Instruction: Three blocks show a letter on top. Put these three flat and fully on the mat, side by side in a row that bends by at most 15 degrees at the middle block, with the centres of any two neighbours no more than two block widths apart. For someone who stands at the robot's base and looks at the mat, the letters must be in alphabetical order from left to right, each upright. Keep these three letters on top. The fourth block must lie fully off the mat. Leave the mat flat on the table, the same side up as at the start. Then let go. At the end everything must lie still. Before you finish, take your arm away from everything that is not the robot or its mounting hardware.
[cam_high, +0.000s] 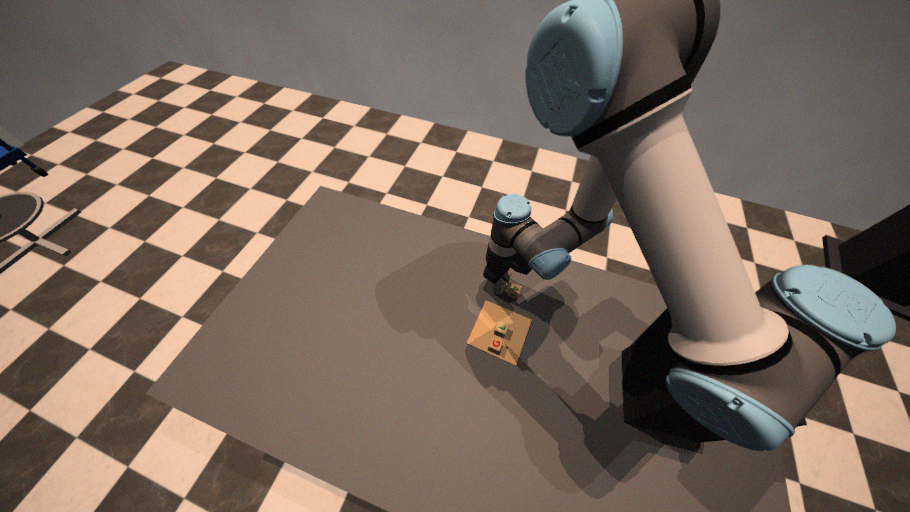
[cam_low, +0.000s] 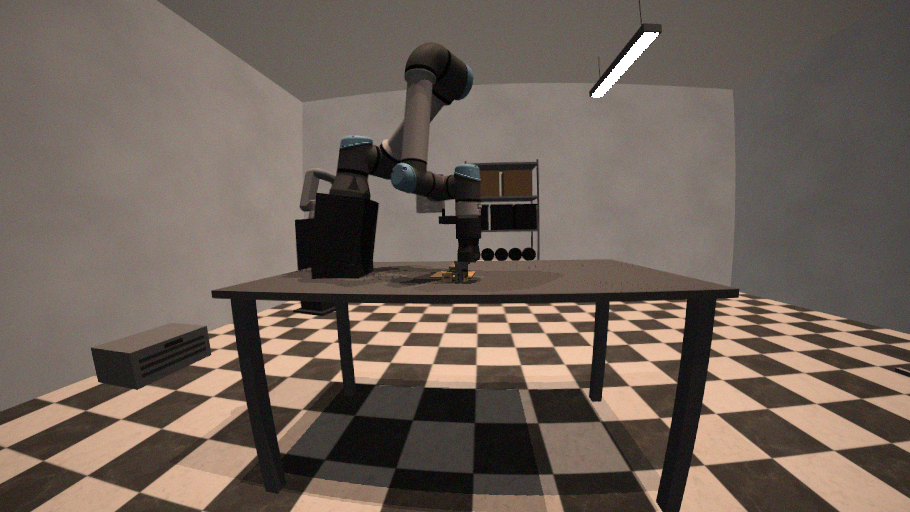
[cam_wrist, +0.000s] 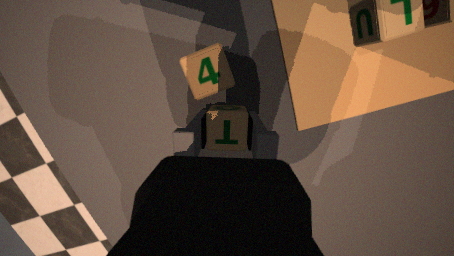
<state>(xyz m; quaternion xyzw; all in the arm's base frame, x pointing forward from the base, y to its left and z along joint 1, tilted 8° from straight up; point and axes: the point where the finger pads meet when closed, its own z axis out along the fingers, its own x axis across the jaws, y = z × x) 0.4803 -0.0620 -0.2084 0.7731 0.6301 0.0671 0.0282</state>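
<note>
Right now my hand is 120 mm to the right of the orange mat, 60 mm past it and 20 mm above it.
</note>
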